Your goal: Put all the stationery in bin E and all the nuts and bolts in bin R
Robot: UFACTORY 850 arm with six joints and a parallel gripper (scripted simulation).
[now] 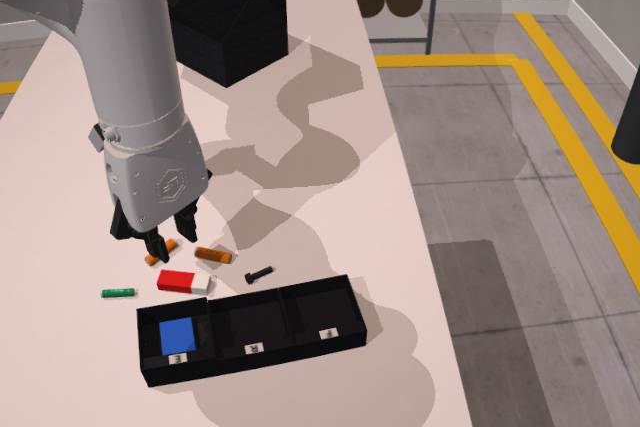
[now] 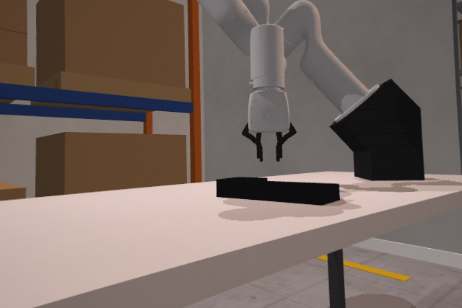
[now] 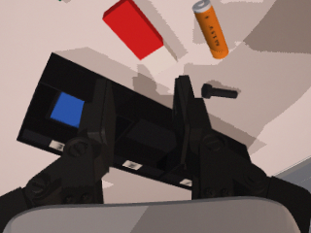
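Now: the eraser 9 cm below my hand and 1 cm to the left of it. Also, from my hand: blue block 8 cm below, 8 cm ahead, 3 cm to the right; green battery 9 cm to the right, 9 cm below, 2 cm behind; orange marker 9 cm below, 5 cm to the left, 3 cm behind.
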